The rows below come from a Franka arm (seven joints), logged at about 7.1 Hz.
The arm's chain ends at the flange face. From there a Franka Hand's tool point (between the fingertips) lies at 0.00 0.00 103.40 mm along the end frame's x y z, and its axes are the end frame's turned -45 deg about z.
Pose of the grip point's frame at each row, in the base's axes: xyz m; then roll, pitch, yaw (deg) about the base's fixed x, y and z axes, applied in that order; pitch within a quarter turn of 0, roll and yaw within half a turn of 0:
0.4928 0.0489 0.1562 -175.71 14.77 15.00
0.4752 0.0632 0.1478 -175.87 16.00 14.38
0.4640 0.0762 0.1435 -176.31 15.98 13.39
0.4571 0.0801 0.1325 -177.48 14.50 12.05
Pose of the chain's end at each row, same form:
0.5202 0.0482 0.2559 172.37 13.38 -31.45
0.5046 0.0630 0.2469 171.34 14.11 -32.27
0.4932 0.0763 0.2427 171.06 13.79 -33.21
0.4833 0.0811 0.2325 171.36 11.96 -34.18

